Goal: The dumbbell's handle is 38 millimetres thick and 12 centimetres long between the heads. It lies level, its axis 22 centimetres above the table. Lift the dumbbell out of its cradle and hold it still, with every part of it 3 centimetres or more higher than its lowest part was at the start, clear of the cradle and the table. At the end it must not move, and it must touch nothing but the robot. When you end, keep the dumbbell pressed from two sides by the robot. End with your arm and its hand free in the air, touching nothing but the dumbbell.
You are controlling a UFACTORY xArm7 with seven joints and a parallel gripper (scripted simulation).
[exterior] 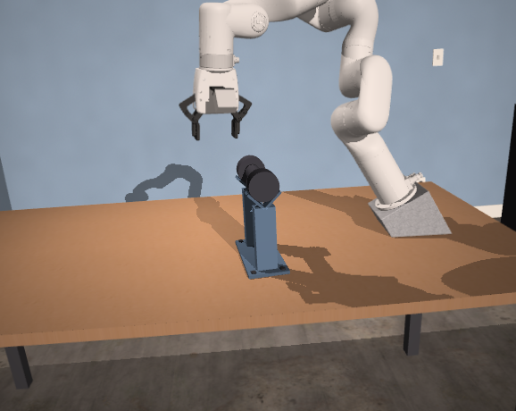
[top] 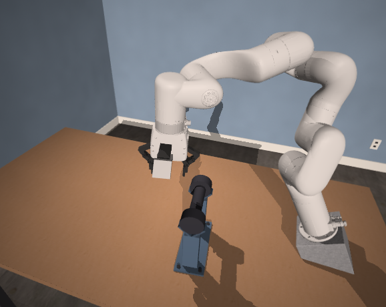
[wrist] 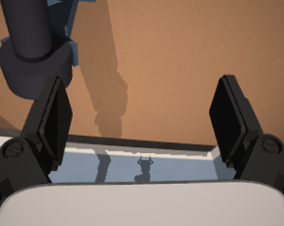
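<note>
Now: hand 110 mm above the dark dumbbell, 90 mm past it and 20 mm to the left of it. Also, from my hand: blue cradle: 240 mm below, 90 mm behind, 20 mm to the right.
</note>
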